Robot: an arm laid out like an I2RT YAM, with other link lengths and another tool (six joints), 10 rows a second.
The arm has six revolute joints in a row. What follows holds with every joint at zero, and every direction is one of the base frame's.
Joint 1 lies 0.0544 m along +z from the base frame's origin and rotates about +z.
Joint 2 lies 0.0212 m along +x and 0.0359 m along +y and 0.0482 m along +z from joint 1 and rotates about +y.
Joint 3 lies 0.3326 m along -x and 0.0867 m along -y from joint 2 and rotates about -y.
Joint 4 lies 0.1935 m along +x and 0.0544 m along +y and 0.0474 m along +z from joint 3 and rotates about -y.
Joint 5 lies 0.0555 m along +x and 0.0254 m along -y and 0.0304 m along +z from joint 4 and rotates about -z.
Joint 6 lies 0.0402 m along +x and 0.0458 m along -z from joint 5 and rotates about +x.
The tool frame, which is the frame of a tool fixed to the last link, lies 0.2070 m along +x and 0.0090 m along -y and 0.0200 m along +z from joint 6; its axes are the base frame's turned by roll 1.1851, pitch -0.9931 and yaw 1.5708 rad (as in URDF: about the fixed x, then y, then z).
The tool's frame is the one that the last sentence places.
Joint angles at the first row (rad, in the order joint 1, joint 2, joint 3, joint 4, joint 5, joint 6):
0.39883, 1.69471, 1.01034, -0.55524, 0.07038, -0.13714
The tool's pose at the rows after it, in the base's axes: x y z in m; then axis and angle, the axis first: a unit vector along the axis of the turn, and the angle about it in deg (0 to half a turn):
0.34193 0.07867 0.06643 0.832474 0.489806 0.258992 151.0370
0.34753 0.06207 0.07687 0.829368 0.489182 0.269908 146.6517
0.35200 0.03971 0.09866 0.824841 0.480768 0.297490 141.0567
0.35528 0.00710 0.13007 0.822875 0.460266 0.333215 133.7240
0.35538 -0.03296 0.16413 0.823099 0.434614 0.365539 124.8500
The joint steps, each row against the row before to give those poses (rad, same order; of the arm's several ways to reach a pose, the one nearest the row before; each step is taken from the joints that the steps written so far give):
-0.00037, -0.00421, -0.00345, 0.00611, 0.06104, -0.00762
-0.00078, -0.03164, -0.01713, 0.01830, 0.07209, -0.01413
-0.00725, -0.07288, -0.03704, 0.03740, 0.08545, -0.02365
-0.02366, -0.09690, -0.04462, 0.05264, 0.10491, -0.03587
-0.03661, -0.09270, -0.05151, 0.07820, 0.12131, -0.05721

